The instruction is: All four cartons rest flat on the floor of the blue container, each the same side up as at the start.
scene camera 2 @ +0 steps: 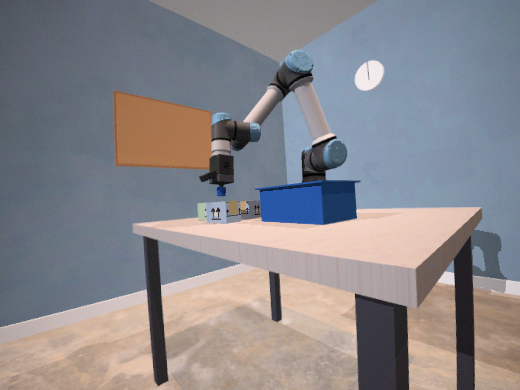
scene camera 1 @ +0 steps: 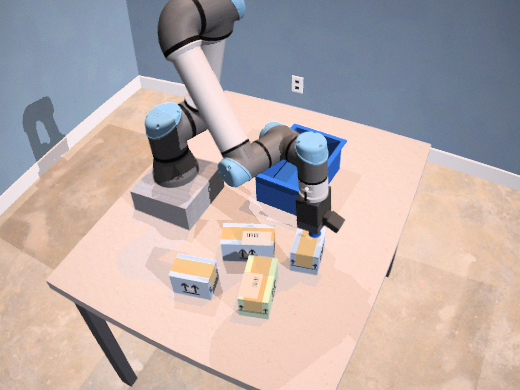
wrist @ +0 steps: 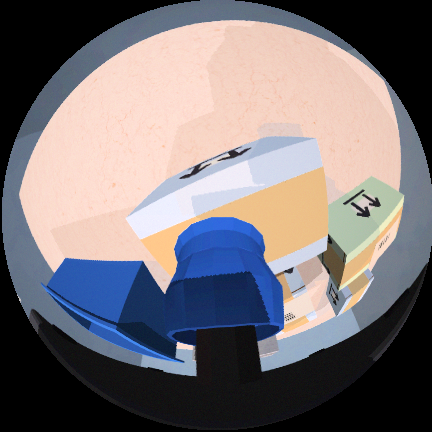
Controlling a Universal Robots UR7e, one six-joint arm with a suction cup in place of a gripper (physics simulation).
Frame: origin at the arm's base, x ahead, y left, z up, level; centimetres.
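Seen in the pictures: hand, tool point: [scene camera 2: 221,195] [wrist: 219,255]; arm's base, link origin: [scene camera 1: 176,172].
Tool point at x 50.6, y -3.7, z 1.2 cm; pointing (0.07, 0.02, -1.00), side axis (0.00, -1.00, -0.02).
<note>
Offsets run from my tool point to a thing's top centre. Level surfaces: height alone.
My suction gripper [scene camera 1: 315,234] [scene camera 2: 221,193] [wrist: 220,240] is open, its blue cup a small gap above a light-blue carton @(dy -1.2, dx -1.2, dz -2.2 cm) [scene camera 1: 305,252] [scene camera 2: 216,213] [wrist: 285,210] with an orange top band. A wider light-blue carton @(dy -6.9, dx -17.3, dz -2.6 cm) [scene camera 1: 248,242] [wrist: 299,306], with a label on top, stands left of it in scene camera 1. A green carton @(dy -19.1, dx -6.8, dz -2.3 cm) [scene camera 1: 257,286] [scene camera 2: 201,212] [wrist: 365,217] stands in front of that one. A smaller light-blue carton @(dy -24.8, dx -23.8, dz -2.3 cm) [scene camera 1: 193,276] [wrist: 351,296] stands farthest left. All four sit upright on the table. The blue container @(dy +26.1, dx -17.5, dz +1.8 cm) [scene camera 1: 276,194] [scene camera 2: 292,205] [wrist: 102,285] stands behind; the arm hides part of its inside.
The wooden table @(dz -10.2 cm) [scene camera 1: 320,335] [scene camera 2: 400,240] [wrist: 125,115] carries everything. The arm's grey base block [scene camera 1: 160,207] stands left of the container in scene camera 1. The container's raised walls and rim stand close behind the nearest carton, and the forearm hangs in front of them.
</note>
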